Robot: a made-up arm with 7 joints. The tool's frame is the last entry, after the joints. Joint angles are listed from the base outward.
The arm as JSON. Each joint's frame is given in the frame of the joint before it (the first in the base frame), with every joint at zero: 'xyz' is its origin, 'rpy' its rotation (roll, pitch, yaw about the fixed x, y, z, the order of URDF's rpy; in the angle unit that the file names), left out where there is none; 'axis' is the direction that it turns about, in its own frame. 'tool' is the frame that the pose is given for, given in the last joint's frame.
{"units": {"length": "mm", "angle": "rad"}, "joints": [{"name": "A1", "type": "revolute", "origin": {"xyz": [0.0, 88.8, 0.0], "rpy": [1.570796, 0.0, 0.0]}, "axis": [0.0, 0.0, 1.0]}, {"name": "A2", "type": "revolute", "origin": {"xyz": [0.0, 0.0, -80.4], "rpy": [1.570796, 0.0, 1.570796]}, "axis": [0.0, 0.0, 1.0]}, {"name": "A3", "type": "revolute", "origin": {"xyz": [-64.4, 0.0, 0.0], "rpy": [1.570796, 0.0, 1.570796]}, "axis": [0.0, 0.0, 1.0]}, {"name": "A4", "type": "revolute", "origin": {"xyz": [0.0, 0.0, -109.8], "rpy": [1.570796, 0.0, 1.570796]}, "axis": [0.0, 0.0, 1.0]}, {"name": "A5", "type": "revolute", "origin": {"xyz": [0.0, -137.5, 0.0], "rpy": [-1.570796, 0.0, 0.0]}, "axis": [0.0, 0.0, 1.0]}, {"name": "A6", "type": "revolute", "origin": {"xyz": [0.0, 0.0, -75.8], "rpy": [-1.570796, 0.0, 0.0]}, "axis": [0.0, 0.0, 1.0]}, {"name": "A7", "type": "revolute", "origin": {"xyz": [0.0, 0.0, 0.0], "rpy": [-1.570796, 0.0, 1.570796]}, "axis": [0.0, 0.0, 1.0]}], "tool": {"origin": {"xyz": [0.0, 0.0, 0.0], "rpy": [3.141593, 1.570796, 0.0]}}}
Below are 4 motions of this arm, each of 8 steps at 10 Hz.
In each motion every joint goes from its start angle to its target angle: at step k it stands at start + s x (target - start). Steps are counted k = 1, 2, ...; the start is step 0. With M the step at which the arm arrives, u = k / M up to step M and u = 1 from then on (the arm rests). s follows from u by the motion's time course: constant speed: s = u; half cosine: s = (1 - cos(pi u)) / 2; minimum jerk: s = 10 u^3 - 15 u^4 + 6 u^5.
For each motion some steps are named. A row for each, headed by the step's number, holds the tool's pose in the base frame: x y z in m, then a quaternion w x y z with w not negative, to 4 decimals.
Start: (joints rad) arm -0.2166 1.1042 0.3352 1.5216 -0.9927 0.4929 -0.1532
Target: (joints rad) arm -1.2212 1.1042 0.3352 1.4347 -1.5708 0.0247 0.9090
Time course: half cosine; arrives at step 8
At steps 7, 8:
7: 0.0487 0.3813 -0.1958 0.3843 0.2051 0.4291 -0.7913
8: 0.0408 0.3819 -0.1975 0.3676 0.1781 0.4570 -0.7901

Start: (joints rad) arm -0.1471 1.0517 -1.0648 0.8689 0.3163 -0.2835 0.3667
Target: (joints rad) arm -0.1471 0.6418 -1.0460 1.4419 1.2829 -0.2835 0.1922
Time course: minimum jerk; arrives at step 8
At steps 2, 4, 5, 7, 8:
2: 0.0401 0.3454 -0.2962 0.8720 -0.0975 -0.1345 -0.4605
4: 0.0512 0.2517 -0.3105 0.8939 -0.2320 -0.2850 -0.2567
5: 0.0576 0.2004 -0.3042 0.8815 -0.3139 -0.3302 -0.1239
7: 0.0647 0.1464 -0.2852 0.8453 -0.4088 -0.3425 0.0324
8: 0.0651 0.1433 -0.2837 0.8423 -0.4146 -0.3418 0.0420

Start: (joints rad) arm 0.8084 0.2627 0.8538 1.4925 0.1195 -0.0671 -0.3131
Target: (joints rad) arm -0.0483 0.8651 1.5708 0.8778 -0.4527 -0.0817 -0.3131
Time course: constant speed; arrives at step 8
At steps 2, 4, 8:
2: 0.1625 0.4221 -0.0505 0.3163 0.4186 -0.7009 0.4831
4: 0.1075 0.4616 -0.0821 0.3747 0.5578 -0.5852 0.4539
8: -0.0037 0.5119 -0.0764 0.4279 0.7454 -0.3633 0.3596

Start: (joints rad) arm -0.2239 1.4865 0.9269 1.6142 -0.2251 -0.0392 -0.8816
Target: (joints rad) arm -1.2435 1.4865 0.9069 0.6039 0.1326 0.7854 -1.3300
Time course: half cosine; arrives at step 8
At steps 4, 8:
4: 0.1722 0.4502 0.0176 0.1962 0.9208 -0.3372 0.0004
8: 0.0861 0.5258 -0.0496 0.1624 0.9706 0.1470 -0.0995

